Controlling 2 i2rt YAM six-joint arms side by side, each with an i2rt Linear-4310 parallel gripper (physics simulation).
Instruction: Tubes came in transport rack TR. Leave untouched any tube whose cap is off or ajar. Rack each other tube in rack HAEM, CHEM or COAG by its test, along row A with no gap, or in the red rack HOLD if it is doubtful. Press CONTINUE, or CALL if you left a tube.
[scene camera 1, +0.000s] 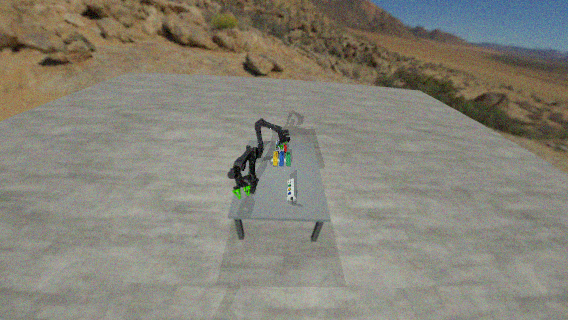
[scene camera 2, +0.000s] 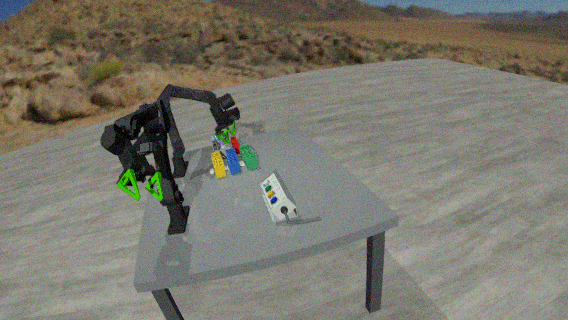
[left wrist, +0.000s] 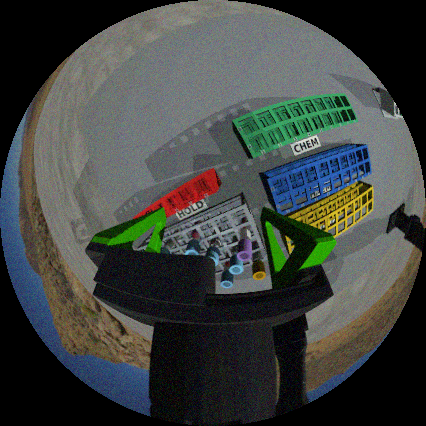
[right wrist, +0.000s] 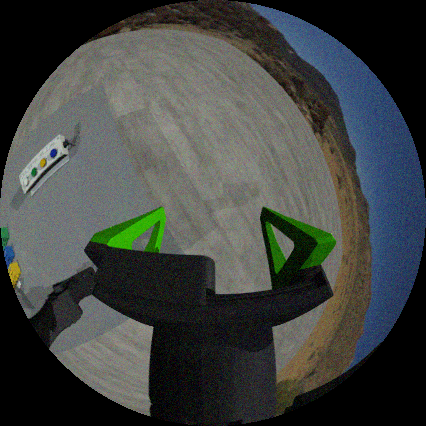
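Seen in the pictures: left gripper, fingertip midpoint: (scene camera 1: 283, 146) (scene camera 2: 231, 139) (left wrist: 212, 212); right gripper, fingertip midpoint: (scene camera 1: 244, 197) (scene camera 2: 150, 199) (right wrist: 212, 211); left arm's base at its link origin: (scene camera 1: 259, 153) (scene camera 2: 180, 170); right arm's base at its link origin: (scene camera 1: 253, 185) (scene camera 2: 179, 220) (left wrist: 395, 216) (right wrist: 77, 286).
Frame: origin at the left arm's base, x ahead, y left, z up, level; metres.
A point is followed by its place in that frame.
My left gripper (scene camera 2: 227, 134) {z 0.087, x 0.296, y 0.080 m} (left wrist: 212, 212) {z 0.087, x 0.296, y 0.080 m} is open, low over the grey transport rack (left wrist: 242, 199) {z 0.039, x 0.285, y 0.052 m}. Below and between its fingers stand a purple-capped tube (left wrist: 245, 250) {z 0.093, x 0.249, y 0.060 m}, an orange-capped tube (left wrist: 258, 275) {z 0.094, x 0.207, y 0.052 m} and several light-blue-capped tubes, one (left wrist: 236, 266) {z 0.094, x 0.230, y 0.074 m} near the middle; my gripper hides part of the rack. The red rack (left wrist: 192, 191) {z 0.057, x 0.316, y 0.103 m} bears the label HOLD (left wrist: 191, 209) {z 0.002, x 0.280, y 0.137 m}. The label CHEM (left wrist: 305, 145) {z 0.002, x 0.332, y -0.070 m} lies between the green rack (left wrist: 295, 120) {z 0.057, x 0.364, y -0.036 m} (scene camera 2: 249, 157) {z 0.028, x 0.377, y -0.078 m} and the blue rack (left wrist: 320, 177) {z 0.057, x 0.293, y -0.053 m} (scene camera 2: 233, 161) {z 0.055, x 0.304, y -0.163 m}. My right gripper (scene camera 1: 243, 196) {z 0.272, x 0.117, y -0.906 m} (scene camera 2: 150, 199) {z 0.272, x 0.117, y -0.906 m} (right wrist: 212, 211) {z 0.272, x 0.117, y -0.906 m} is open and empty, away from the racks.
The yellow rack (scene camera 2: 218, 165) {z 0.055, x 0.232, y -0.178 m} (left wrist: 332, 217) {z 0.014, x 0.202, y -0.107 m} stands beside the blue one. A white button panel (scene camera 1: 291, 190) {z 0.075, x 0.454, y -0.624 m} (scene camera 2: 280, 200) {z 0.072, x 0.468, y -0.650 m} (right wrist: 44, 162) {z 0.065, x 0.435, y -0.588 m} with green, yellow and blue buttons stands on the grey table (scene camera 2: 330, 200) {z 0.000, x 0.648, y -0.591 m}. Its button words are too small to read.
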